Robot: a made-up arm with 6 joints.
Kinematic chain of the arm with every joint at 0, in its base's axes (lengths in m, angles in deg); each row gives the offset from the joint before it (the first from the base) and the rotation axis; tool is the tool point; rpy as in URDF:
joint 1: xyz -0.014 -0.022 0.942 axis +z
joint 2: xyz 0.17 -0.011 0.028 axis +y
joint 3: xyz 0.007 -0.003 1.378 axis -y
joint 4: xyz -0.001 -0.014 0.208 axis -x
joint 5: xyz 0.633 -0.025 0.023 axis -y
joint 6: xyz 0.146 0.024 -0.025 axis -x
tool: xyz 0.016 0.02 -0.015 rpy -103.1 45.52 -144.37
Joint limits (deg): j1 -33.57..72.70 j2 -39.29..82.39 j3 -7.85..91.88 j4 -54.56..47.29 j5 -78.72..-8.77 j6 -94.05..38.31
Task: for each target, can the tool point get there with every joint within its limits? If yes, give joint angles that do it. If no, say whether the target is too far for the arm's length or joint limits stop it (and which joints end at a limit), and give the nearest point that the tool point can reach.
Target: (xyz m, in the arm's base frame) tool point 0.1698 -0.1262 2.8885
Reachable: yes | joints -21.29 -15.52 33.48 12.17 -54.52 -42.33
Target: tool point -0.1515 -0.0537 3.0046
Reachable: yes | joints 25.33 -18.58 53.21 -22.84 -39.54 13.27
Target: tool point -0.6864 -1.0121 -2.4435
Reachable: no: too far | nearest point 1.3460 -1.0087 0.3752 | short by 3.475 m
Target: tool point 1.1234 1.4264 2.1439
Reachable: yes | joints 50.91 46.91 59.37 -17.32 -54.32 -6.69
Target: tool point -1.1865 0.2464 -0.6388
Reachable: no: joint limits stop it (at a limit: joint 1, joint 2, joint 3, joint 6) | nearest point 0.4316 1.5529 0.4349 | short by 2.340 m
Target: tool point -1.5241 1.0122 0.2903
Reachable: no: joint limits stop it (at a limit: joint 1, joint 2, joint 3, joint 6) | nearest point 0.3915 1.5909 0.4954 | short by 2.012 m
